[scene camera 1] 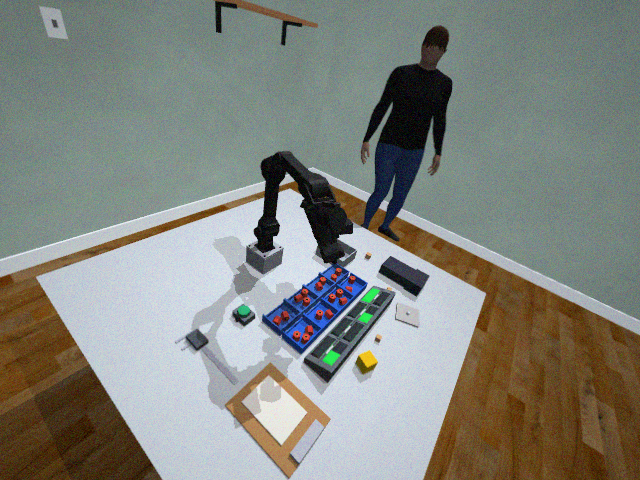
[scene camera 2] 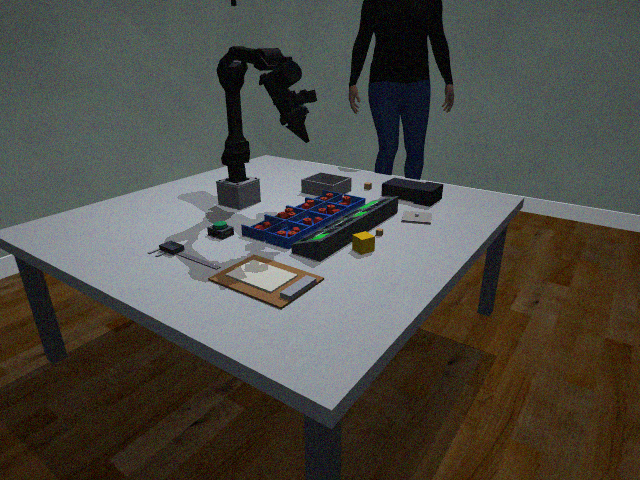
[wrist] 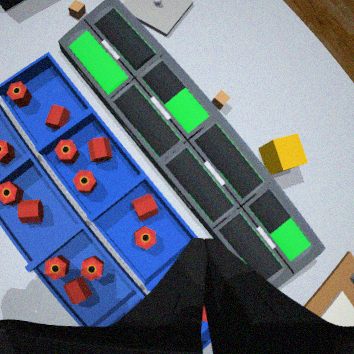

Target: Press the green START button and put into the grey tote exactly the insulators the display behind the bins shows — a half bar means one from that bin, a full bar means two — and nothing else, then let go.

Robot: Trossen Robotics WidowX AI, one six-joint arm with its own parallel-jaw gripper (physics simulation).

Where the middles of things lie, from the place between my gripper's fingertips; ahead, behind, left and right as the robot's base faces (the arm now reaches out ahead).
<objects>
I see my gripper 480 mm to the right of the black box (scene camera 2: pixel 428 193), 240 mm above it and 60 mm short of it.
</objects>
